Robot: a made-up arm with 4 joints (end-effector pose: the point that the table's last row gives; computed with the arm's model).
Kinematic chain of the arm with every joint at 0, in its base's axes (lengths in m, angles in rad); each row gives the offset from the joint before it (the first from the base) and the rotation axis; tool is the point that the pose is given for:
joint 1: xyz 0 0 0.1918 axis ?
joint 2: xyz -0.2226 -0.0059 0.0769 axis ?
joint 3: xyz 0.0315 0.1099 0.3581 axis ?
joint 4: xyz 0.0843 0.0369 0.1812 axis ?
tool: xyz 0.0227 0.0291 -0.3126
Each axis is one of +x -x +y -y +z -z.
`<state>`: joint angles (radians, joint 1 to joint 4).
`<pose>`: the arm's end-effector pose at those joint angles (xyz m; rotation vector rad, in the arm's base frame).
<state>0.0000 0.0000 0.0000 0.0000</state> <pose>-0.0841 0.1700 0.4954 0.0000 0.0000 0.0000</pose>
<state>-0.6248 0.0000 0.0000 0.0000</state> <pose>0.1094 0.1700 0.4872 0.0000 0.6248 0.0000</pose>
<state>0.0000 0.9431 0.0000 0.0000</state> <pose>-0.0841 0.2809 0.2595 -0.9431 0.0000 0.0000</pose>
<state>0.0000 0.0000 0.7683 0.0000</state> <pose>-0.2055 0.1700 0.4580 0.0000 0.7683 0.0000</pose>
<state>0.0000 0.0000 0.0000 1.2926</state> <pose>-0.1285 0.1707 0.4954 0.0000 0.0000 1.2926</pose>
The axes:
joint 1: -y
joint 2: -x
joint 3: +y
joint 4: +z

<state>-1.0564 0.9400 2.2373 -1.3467</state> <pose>-0.0278 0.3515 0.5978 2.3589 -1.2798 0.4305</pose>
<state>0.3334 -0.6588 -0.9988 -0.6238</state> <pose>-0.1719 -0.1189 0.6398 1.0579 -1.0405 -0.7395</pose>
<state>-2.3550 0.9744 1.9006 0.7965</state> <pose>0.3174 0.3665 0.3570 0.3172 -2.1263 0.2056</pose>
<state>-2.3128 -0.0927 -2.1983 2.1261</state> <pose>0.4909 0.1003 -0.1053 0.0857 0.1282 2.0509</pose>
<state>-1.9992 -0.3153 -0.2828 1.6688</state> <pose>0.3733 0.0759 0.1350 1.4209 1.0781 0.9096</pose>
